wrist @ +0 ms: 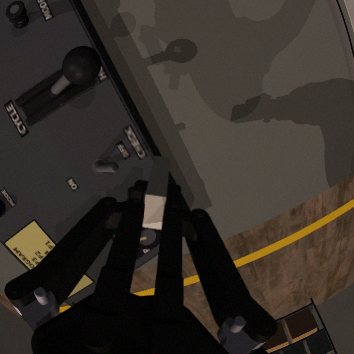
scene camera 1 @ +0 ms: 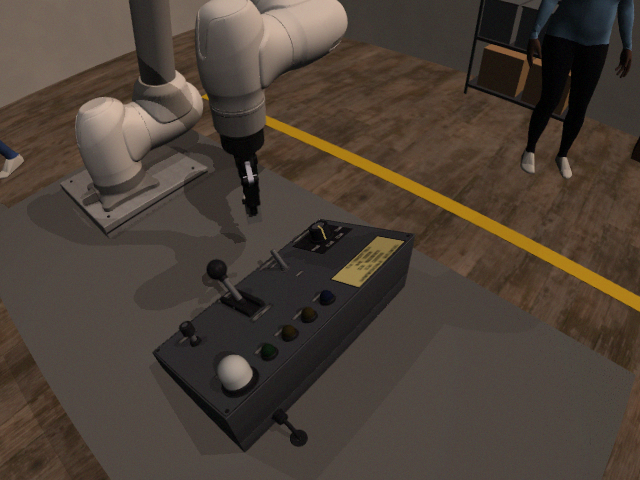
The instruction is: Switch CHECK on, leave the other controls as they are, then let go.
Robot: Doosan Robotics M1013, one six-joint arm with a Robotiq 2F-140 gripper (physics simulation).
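Frame: origin at the arm's base, x ahead, y left, z up, level; metres.
Seen in the pictures: gripper, fingertip midpoint: (wrist: 160, 170) (scene camera 1: 254, 220); arm's base at its link origin: (scene camera 1: 123, 187).
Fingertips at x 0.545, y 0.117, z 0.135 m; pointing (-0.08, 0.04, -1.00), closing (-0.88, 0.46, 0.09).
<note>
Offsets run from my fingertips to a thing's top centre. "pt": to the spot under its first point.
The CHECK toggle @[0.074 m ahead, 0.003 m right, 0.039 m down] (scene camera 1: 279, 259) (wrist: 107, 166) is a short grey lever on the dark control box (scene camera 1: 356, 315) (wrist: 45, 150). Its tip leans toward the OFF label @[pt 0.054 m ahead, 0.004 m right, 0.093 m down] (wrist: 122, 150), on the side of the box edge with the CHECK label @[pt 0.036 m ahead, 0.007 m right, 0.101 m down] (wrist: 134, 142), away from the ON label @[pt 0.131 m ahead, 0.004 m left, 0.060 m down] (wrist: 73, 184). My gripper (scene camera 1: 253, 212) (wrist: 160, 170) is shut and empty. In the scene view its fingertips hang beyond the box's far long edge, apart from the toggle. In the wrist view they show to the toggle's right, with a visible gap.
A ball-topped CYCLE lever @[0.036 m ahead, 0.127 m right, 0.003 m down] (scene camera 1: 217, 269) (wrist: 81, 65), a small black-knobbed lever @[0.105 m ahead, 0.242 m right, 0.032 m down] (scene camera 1: 187, 329) (wrist: 18, 12) and a rotary dial @[0.073 m ahead, 0.117 m left, 0.039 m down] (scene camera 1: 318, 233) (wrist: 148, 239) are on the box. A white dome @[pt 0.267 m ahead, 0.242 m right, 0.030 m up] (scene camera 1: 235, 372) and several coloured lamps line its near side. A side crank @[pt 0.350 m ahead, 0.207 m right, 0.159 m down] (scene camera 1: 298, 437) sticks out.
</note>
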